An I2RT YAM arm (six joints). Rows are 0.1 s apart.
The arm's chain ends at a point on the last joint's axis. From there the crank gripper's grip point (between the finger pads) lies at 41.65 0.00 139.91 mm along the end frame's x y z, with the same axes.
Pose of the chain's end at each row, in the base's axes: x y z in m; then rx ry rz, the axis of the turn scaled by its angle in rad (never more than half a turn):
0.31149, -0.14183, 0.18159, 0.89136, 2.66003, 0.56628
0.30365, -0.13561, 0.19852, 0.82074, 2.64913, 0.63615
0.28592, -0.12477, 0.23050, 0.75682, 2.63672, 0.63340
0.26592, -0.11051, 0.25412, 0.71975, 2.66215, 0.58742
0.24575, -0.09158, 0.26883, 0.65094, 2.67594, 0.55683
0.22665, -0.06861, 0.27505, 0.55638, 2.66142, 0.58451
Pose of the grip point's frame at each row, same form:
0.33218, -0.07748, 0.05221, 0.89136, 2.66003, 0.56628
0.32627, -0.06581, 0.07232, 0.82074, 2.64913, 0.63615
0.31080, -0.05600, 0.10416, 0.75682, 2.63672, 0.63340
0.28800, -0.04588, 0.12511, 0.71975, 2.66215, 0.58742
0.26664, -0.03020, 0.13804, 0.65094, 2.67594, 0.55683
0.24952, -0.00549, 0.14543, 0.55638, 2.66142, 0.58451

